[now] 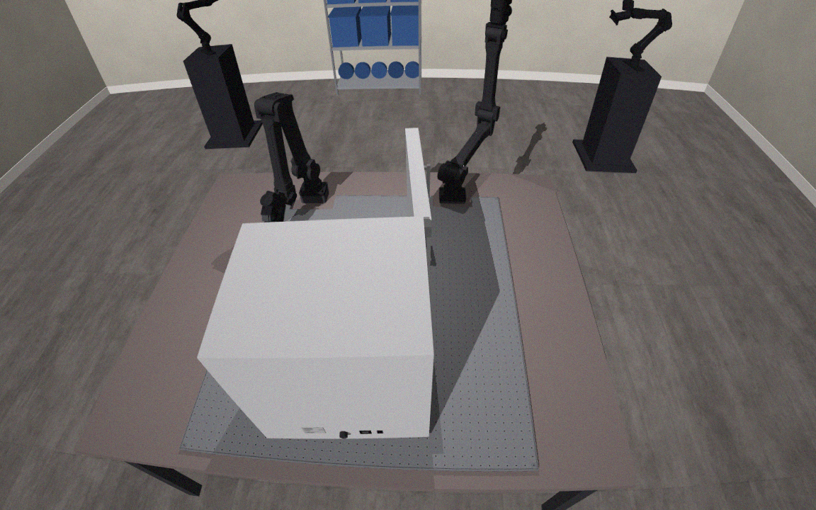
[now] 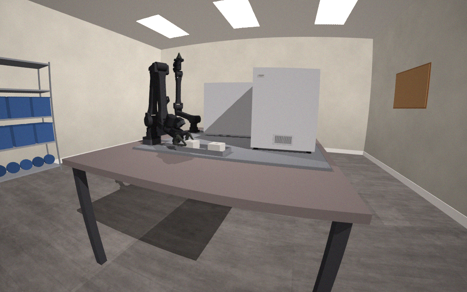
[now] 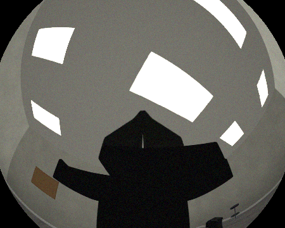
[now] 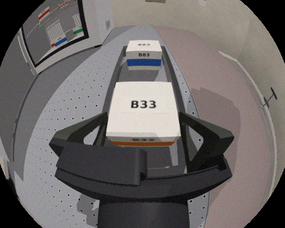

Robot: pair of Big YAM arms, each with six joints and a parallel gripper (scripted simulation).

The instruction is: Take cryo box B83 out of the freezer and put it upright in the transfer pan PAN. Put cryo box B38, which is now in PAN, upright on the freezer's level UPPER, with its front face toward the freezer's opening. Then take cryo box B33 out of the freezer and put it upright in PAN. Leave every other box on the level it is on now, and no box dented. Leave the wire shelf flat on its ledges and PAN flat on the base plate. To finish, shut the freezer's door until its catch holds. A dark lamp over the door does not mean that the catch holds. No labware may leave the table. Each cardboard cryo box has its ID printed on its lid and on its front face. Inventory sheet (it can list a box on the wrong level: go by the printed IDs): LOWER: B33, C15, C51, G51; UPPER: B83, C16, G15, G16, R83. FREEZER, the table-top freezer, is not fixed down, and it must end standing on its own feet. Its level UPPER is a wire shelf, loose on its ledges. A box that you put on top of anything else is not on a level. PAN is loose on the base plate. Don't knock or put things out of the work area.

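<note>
Now: the orange-banded cryo box 1 cm ahead of my right hand and 1 cm below it. From my right hand the other things lie so: freezer door: 7 cm ahead, 61 cm to the left, 24 cm above; then green-banded cryo box: 48 cm ahead, 34 cm to the left, 7 cm above; then transfer pan: 10 cm ahead, 1 cm to the right, 3 cm below.
</note>
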